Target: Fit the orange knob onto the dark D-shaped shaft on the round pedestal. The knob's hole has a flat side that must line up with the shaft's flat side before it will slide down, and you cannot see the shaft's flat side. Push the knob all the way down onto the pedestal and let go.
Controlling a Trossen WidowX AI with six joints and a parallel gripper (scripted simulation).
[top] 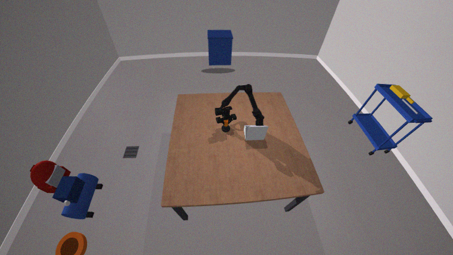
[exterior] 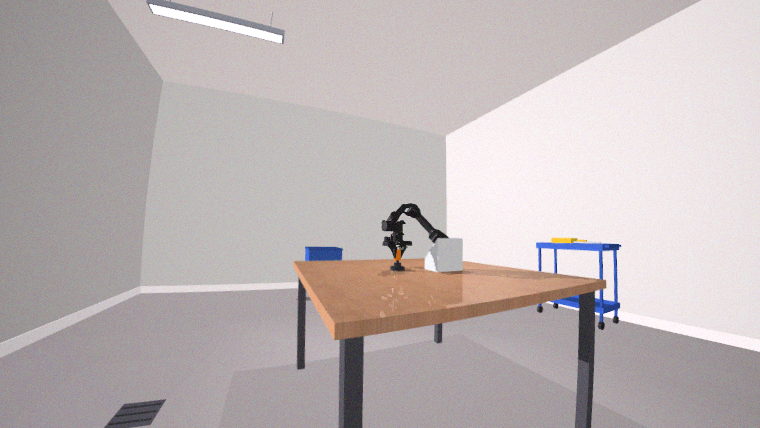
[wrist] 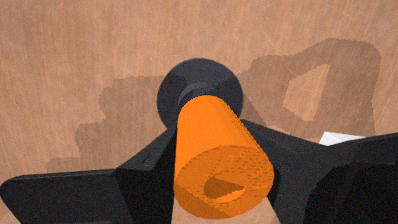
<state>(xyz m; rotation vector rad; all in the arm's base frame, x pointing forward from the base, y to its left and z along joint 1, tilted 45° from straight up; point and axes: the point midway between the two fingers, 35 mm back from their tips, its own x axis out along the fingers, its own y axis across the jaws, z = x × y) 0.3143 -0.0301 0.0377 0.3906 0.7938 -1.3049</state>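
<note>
My gripper tip is 4 cm above the dark round pedestal. From my gripper tip the other things lie so: orange knob (2 cm above).
</note>
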